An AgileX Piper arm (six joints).
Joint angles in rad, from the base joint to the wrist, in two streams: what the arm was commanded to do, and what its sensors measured. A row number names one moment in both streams.
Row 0, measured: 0.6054 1.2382 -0.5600 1.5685 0.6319 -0.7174
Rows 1 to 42, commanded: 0.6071 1.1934 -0.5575 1.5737 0.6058 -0.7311; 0.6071 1.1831 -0.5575 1.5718 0.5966 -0.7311; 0.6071 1.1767 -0.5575 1.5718 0.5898 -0.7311; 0.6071 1.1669 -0.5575 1.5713 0.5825 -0.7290; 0.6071 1.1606 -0.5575 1.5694 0.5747 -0.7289; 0.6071 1.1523 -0.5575 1.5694 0.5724 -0.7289; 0.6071 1.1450 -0.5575 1.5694 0.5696 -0.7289; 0.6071 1.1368 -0.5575 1.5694 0.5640 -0.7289; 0.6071 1.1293 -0.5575 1.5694 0.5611 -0.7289; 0.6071 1.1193 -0.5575 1.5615 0.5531 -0.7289; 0.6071 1.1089 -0.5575 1.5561 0.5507 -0.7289; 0.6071 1.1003 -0.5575 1.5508 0.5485 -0.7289; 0.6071 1.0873 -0.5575 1.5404 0.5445 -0.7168; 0.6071 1.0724 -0.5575 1.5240 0.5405 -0.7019; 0.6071 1.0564 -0.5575 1.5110 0.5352 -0.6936; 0.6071 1.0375 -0.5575 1.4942 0.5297 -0.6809; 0.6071 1.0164 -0.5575 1.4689 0.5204 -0.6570; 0.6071 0.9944 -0.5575 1.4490 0.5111 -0.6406; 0.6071 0.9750 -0.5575 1.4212 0.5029 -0.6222; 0.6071 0.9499 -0.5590 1.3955 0.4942 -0.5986; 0.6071 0.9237 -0.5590 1.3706 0.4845 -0.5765; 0.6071 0.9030 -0.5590 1.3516 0.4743 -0.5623; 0.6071 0.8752 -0.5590 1.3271 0.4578 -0.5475; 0.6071 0.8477 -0.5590 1.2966 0.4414 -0.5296; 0.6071 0.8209 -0.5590 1.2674 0.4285 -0.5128; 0.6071 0.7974 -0.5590 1.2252 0.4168 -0.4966; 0.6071 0.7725 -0.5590 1.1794 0.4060 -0.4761; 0.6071 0.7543 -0.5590 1.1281 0.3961 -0.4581; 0.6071 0.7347 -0.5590 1.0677 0.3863 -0.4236; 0.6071 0.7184 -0.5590 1.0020 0.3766 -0.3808; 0.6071 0.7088 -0.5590 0.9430 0.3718 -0.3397; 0.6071 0.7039 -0.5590 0.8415 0.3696 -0.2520; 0.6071 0.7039 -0.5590 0.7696 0.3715 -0.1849; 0.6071 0.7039 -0.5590 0.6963 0.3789 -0.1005; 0.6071 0.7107 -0.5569 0.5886 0.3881 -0.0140; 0.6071 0.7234 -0.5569 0.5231 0.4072 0.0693; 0.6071 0.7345 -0.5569 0.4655 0.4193 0.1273; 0.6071 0.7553 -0.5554 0.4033 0.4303 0.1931; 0.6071 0.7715 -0.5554 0.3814 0.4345 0.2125; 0.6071 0.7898 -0.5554 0.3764 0.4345 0.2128; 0.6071 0.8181 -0.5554 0.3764 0.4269 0.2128; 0.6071 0.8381 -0.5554 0.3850 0.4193 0.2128
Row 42, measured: 0.6054 0.7705 -0.5600 0.4423 0.4283 0.1483
